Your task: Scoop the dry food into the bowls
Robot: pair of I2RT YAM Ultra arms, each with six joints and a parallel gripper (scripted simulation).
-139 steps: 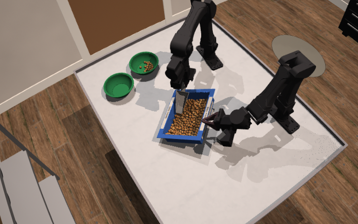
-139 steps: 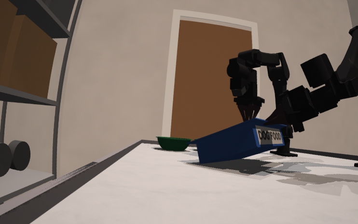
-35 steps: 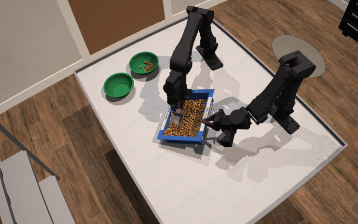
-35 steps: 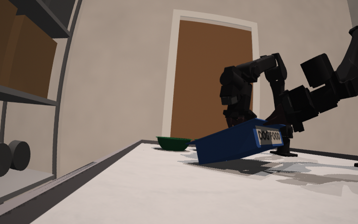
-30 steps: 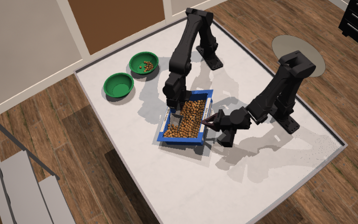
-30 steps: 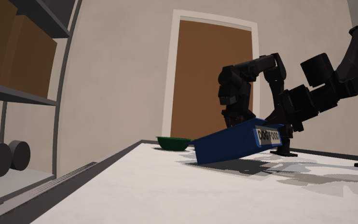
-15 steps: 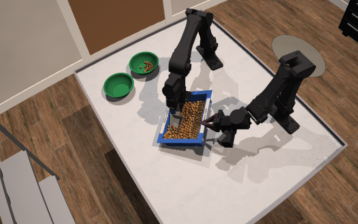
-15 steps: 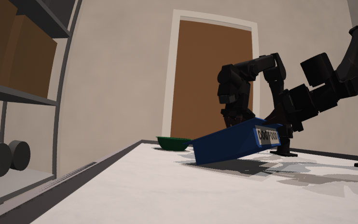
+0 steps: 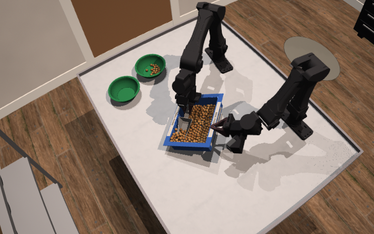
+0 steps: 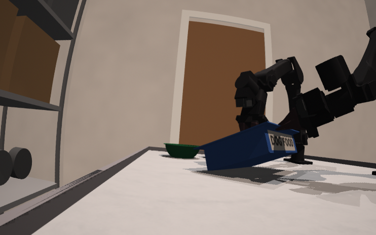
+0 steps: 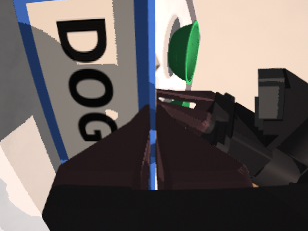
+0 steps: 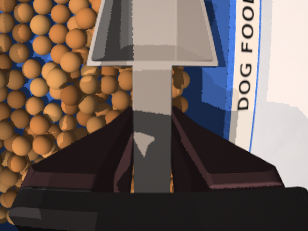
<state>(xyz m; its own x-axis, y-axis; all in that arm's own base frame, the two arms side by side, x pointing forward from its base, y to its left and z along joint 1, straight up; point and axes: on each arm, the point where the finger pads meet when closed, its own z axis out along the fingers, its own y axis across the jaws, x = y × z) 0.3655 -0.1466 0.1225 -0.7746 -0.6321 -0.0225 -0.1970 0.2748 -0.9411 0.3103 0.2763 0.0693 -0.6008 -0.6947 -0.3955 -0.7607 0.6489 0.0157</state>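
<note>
The grey scoop is 3 cm ahead of my right hand, 2 cm to the left of it and 1 cm below it.
</note>
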